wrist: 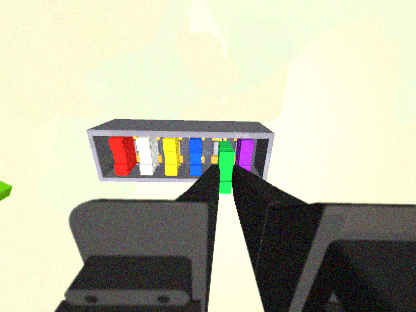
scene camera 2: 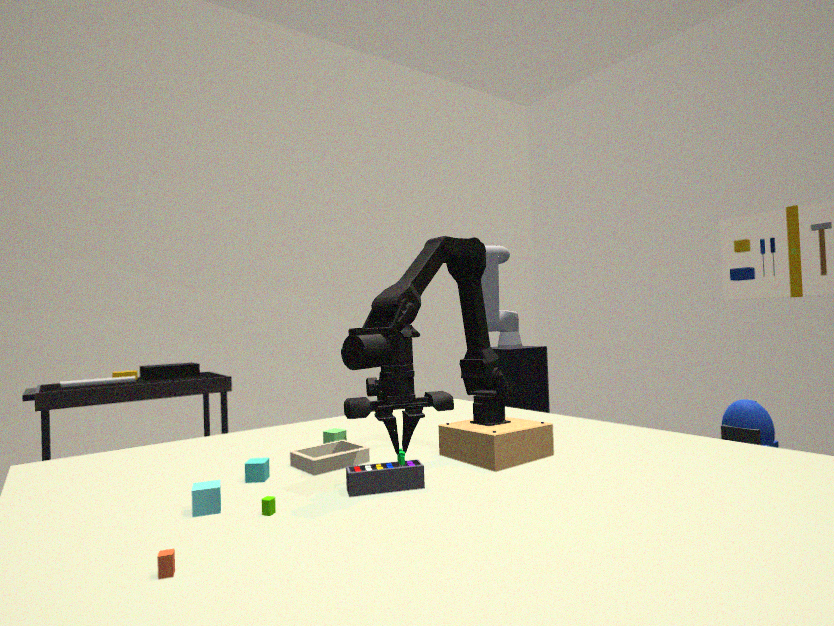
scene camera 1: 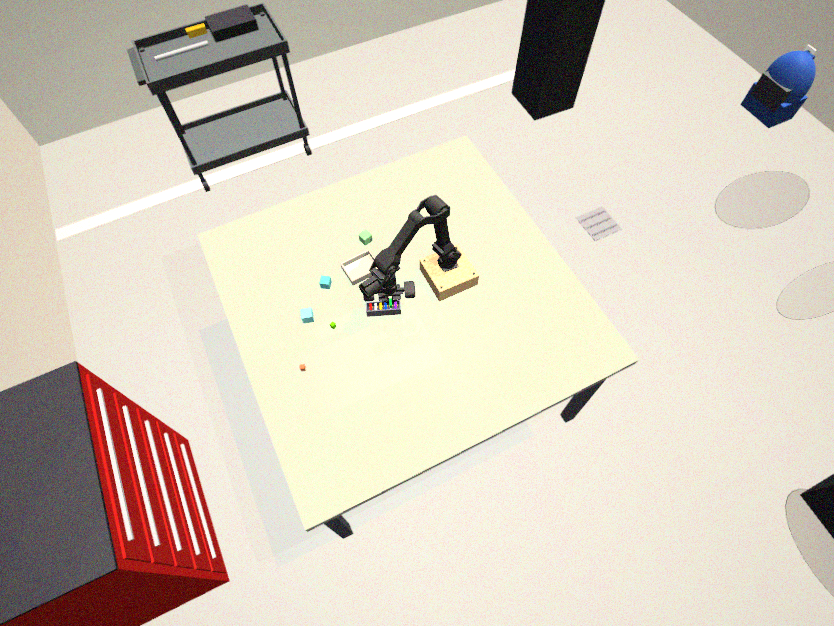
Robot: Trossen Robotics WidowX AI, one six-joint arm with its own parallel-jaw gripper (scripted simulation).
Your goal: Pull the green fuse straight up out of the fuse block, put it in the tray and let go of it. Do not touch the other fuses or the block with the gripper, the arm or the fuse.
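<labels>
A tray is part of the robot's scene, and on this tray (scene camera 2: 316,460) and (scene camera 1: 353,281) are one and the same spot.
</labels>
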